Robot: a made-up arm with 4 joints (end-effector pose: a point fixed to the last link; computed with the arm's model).
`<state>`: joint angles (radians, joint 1 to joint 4).
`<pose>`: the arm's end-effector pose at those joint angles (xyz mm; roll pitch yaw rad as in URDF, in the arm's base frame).
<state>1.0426 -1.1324 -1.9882 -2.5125</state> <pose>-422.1 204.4 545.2 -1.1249 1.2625 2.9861</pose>
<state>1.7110 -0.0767 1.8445 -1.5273</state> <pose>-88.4 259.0 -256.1 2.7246 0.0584 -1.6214</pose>
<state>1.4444 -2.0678 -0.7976 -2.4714</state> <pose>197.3 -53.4 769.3 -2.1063 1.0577 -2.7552</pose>
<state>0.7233 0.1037 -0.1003 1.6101</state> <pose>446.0 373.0 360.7 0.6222 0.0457 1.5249</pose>
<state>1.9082 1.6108 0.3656 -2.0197</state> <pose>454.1 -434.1 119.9 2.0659 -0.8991 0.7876</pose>
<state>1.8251 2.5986 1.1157 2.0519</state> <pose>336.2 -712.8 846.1 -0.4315 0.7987 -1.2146</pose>
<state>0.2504 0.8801 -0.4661 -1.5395</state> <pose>27.8 -4.7 547.7 0.2986 -0.2015 -2.4048</pose>
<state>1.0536 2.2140 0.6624 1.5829</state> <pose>15.3 -780.8 672.5 -0.1378 0.7709 -0.9710</pose>
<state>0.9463 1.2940 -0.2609 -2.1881</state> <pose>313.9 -105.7 417.3 0.5715 -0.7383 2.7015</pose>
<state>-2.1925 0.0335 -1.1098 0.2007</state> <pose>-204.1 250.1 -244.7 3.0823 0.1522 2.9537</pose>
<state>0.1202 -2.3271 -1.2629 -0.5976</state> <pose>-425.9 -38.1 476.8 1.2255 -0.8536 1.0446</pose>
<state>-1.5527 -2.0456 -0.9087 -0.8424</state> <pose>-361.0 73.9 -351.0 -1.1316 -0.5075 2.2028</pose>
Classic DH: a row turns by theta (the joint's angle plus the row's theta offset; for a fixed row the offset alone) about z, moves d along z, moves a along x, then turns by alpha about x. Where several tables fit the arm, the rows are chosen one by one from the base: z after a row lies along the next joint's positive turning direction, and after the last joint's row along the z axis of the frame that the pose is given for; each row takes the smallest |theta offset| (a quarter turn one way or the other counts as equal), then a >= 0, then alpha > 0; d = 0 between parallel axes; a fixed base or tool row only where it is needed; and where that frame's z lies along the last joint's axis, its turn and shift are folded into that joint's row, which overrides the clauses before.
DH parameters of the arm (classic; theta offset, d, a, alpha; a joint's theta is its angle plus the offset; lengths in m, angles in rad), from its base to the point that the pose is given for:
base (fixed): 0 0.1482 0 -1.5708
joint 1: 0 0.0339 -0.3232 -1.5708
joint 2: 0 -0.0582 0.3771 1.5708
joint 3: 0 0.2796 0.0627 1.5708
joint 4: -0.6529 0 0.136 0
tool (fixed): 0.6529 0.3841 0 0

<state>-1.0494 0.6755 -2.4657 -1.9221</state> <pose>209.9 84.2 -36.5 -2.6941 0.4496 -1.5724</pose>
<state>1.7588 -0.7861 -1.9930 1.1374</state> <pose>178.7 242.1 724.9 0.2596 -0.7460 0.7858</pose>
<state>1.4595 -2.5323 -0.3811 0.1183</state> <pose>392.8 91.0 969.4 1.9727 -1.0340 1.0016</pose>
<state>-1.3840 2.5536 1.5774 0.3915</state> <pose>-16.3 -591.0 -683.1 2.5313 -0.0413 -0.3198</pose>
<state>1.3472 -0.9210 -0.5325 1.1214</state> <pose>384.4 511.5 634.1 0.9553 -0.5555 1.4454</pose>
